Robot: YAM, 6 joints.
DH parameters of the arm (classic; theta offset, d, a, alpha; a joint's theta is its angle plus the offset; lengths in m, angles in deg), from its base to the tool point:
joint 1: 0 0.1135 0.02 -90
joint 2: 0 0 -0.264 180
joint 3: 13.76 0 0.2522 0
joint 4: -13.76 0 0.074 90
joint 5: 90 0 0 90
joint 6: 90 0.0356 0 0
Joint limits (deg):
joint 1: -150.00..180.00
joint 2: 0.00..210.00
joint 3: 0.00..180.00
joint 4: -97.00..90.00
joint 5: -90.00..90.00
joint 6: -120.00..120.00
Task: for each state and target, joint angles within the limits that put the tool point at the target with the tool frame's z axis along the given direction. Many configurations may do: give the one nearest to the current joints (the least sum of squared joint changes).
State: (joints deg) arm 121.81 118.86 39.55 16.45 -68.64 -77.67
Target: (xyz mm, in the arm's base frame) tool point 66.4 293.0 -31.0 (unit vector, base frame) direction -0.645 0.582 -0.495
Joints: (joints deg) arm 71.83 136.01 39.94 41.47 -52.60 -77.67
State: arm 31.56 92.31 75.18 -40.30 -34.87 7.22
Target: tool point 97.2 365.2 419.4 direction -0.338 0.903 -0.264
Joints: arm 71.84 94.43 98.34 -23.25 -37.07 7.22
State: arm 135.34 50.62 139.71 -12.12 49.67 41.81
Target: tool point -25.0 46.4 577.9 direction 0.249 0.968 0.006
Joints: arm 160.61 57.14 113.60 -52.50 85.02 41.81
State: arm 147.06 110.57 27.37 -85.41 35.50 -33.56
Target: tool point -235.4 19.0 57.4 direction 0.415 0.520 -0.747
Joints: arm 179.89 115.91 48.84 -51.92 31.38 -33.56
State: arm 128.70 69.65 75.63 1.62 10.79 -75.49
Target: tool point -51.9 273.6 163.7 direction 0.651 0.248 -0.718
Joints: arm 105.83 95.15 54.66 -44.65 43.92 -75.49
